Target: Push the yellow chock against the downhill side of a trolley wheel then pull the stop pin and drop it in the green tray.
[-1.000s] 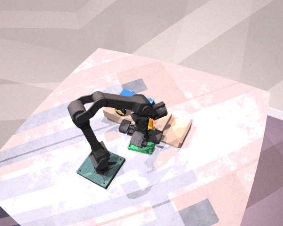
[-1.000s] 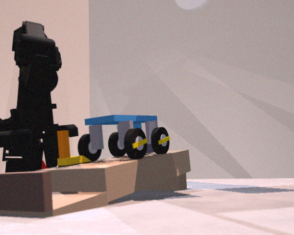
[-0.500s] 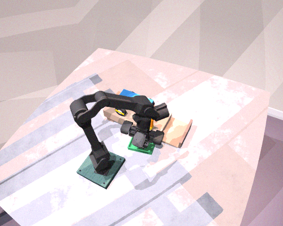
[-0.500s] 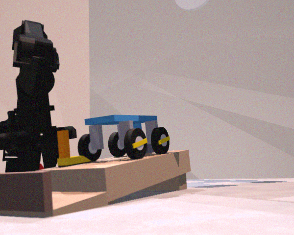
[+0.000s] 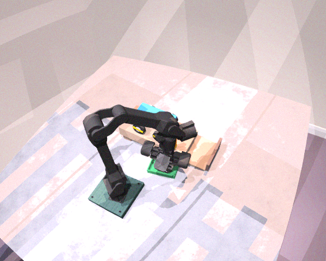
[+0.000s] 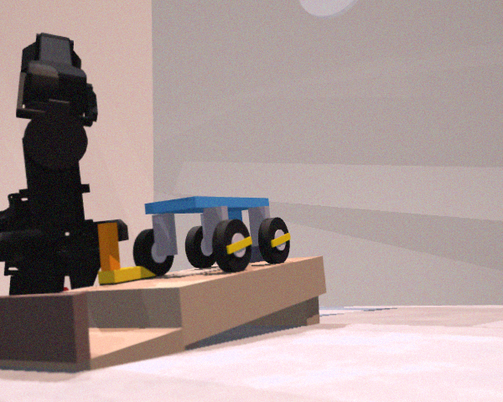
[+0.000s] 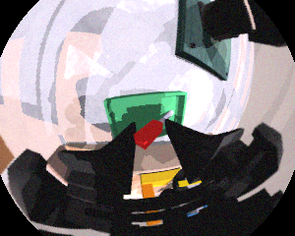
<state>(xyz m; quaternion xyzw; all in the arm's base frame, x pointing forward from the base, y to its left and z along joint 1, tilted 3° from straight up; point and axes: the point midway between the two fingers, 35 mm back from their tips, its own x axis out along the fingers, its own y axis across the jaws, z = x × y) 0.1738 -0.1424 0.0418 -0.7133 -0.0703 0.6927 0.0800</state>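
Now: gripper tip 10 mm to the right of the red-headed stop pin. Also, from my gripper tip: yellow chock: 80 mm ahead, 50 mm above; raised lip: 100 mm ahead, 180 mm to the right; blue-topped trolley: 150 mm ahead, 80 mm to the left, 80 mm above.
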